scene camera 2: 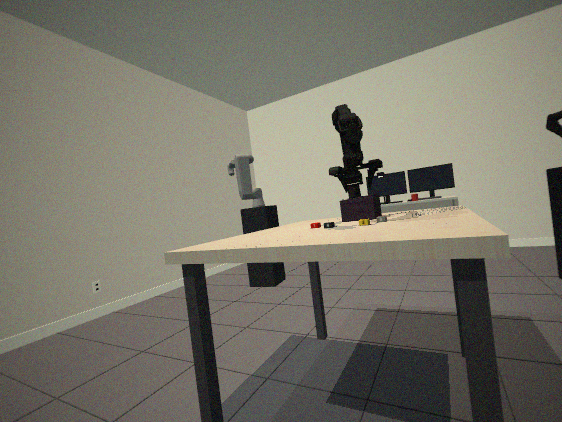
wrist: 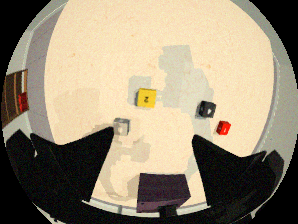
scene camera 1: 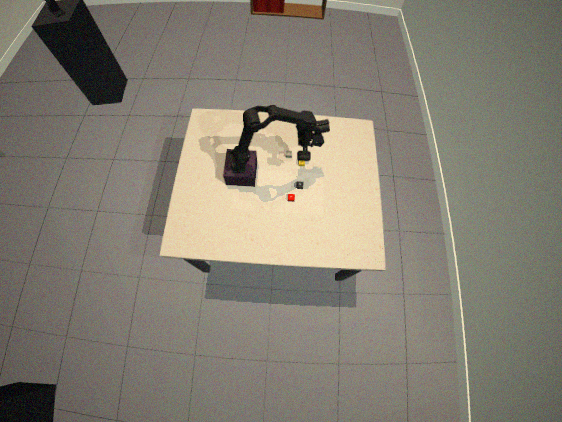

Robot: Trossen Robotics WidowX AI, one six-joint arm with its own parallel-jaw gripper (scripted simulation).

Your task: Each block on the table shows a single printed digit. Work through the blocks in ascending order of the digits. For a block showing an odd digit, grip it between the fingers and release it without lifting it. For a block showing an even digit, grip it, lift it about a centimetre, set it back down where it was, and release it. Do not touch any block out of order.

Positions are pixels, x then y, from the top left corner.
Scene:
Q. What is my gripper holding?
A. Nothing.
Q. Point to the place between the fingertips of my gripper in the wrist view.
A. At 154, 135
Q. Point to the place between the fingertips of my gripper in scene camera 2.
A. At 357, 191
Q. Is my gripper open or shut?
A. Open.

